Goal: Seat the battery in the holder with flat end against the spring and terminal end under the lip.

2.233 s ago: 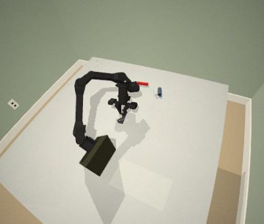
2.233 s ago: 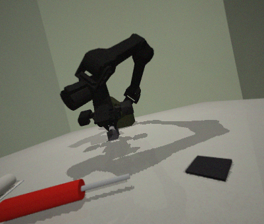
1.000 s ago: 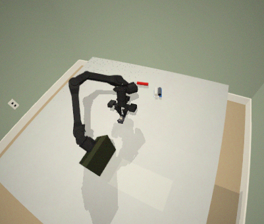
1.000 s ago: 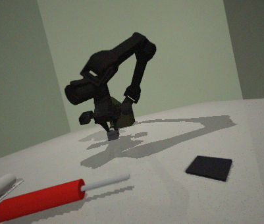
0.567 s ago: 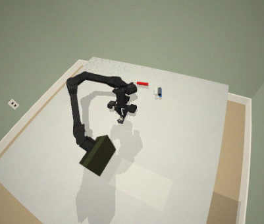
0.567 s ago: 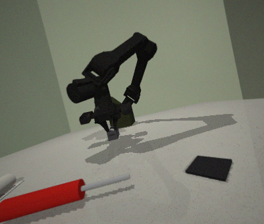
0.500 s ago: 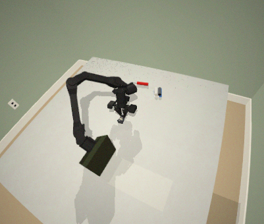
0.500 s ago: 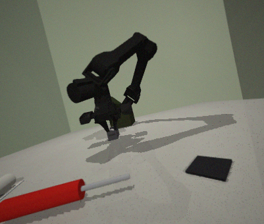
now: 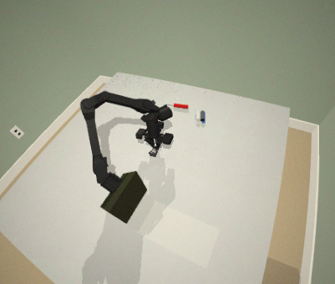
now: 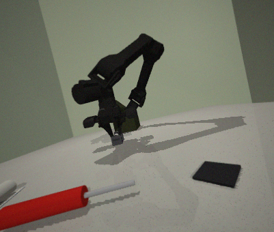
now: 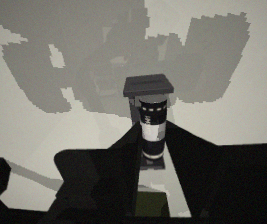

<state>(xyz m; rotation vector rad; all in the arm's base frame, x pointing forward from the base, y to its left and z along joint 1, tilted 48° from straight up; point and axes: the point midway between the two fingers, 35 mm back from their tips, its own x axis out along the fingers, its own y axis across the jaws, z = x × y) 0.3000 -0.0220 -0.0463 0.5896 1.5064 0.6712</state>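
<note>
Now: the battery 10 mm above my gripper tip. Also, from my gripper tip: red-handled screwdriver (330 mm ahead, 10 mm to the left); flat black square (330 mm ahead, 170 mm to the left, 10 mm below).
</note>
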